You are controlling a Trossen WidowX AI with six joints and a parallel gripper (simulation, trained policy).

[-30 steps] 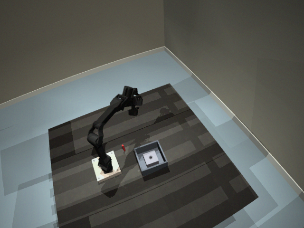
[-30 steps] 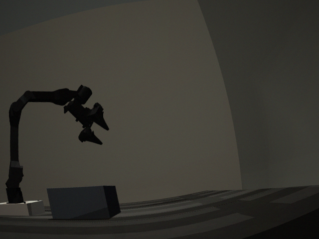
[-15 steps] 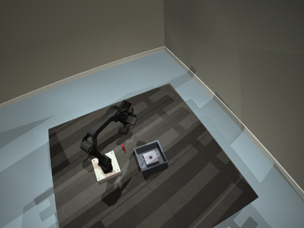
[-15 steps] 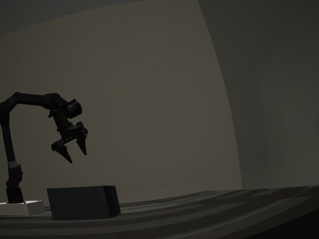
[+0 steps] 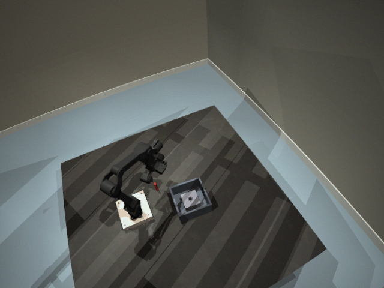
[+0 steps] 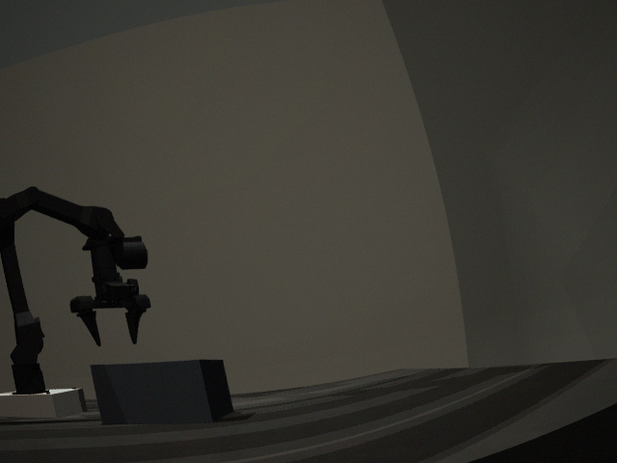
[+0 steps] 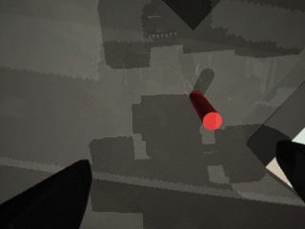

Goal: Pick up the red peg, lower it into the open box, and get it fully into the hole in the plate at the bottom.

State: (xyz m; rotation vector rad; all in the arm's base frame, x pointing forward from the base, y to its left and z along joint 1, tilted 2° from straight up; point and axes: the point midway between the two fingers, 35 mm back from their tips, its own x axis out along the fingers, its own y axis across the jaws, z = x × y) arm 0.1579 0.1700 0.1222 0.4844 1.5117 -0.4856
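The red peg lies 2 cm behind my gripper tip, 2 cm to the right of it and 10 cm below it. From my gripper tip the other things lie so: grey plate: 16 cm ahead, 16 cm to the right, 10 cm below; grey-blue box: 16 cm ahead, 16 cm to the right, 12 cm below.
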